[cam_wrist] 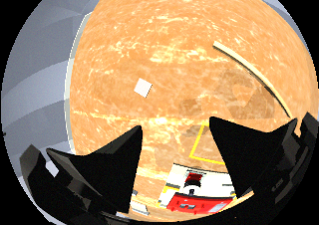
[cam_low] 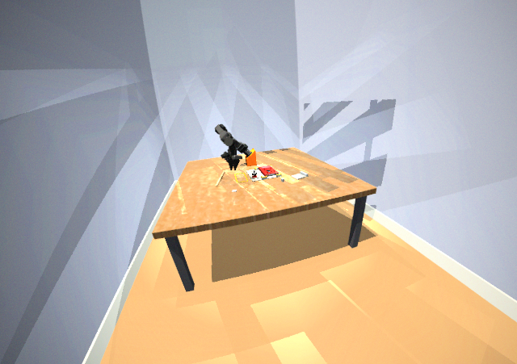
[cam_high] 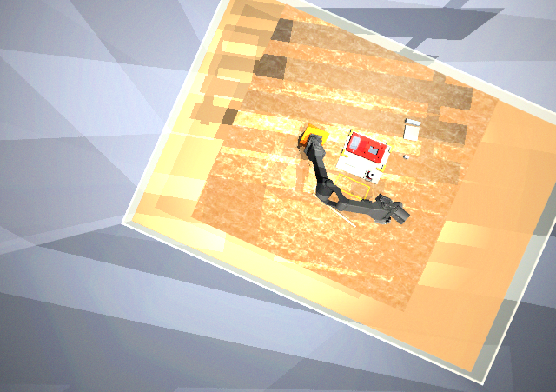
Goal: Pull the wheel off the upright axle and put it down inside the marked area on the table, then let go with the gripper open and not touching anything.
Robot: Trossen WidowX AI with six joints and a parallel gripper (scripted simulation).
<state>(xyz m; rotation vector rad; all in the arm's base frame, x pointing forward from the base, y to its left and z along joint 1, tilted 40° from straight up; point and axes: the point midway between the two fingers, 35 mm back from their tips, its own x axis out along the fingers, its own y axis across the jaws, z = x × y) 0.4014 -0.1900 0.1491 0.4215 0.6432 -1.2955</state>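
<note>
My gripper tip is now 17 cm to the right of the dark wheel, 7 cm above it and 5 cm past it. Round my gripper tip: thin white stick (18 cm behind, 11 cm below, 7 cm to the right); then tiny white piece (32 cm to the left, 11 cm ahead, 10 cm below).
</note>
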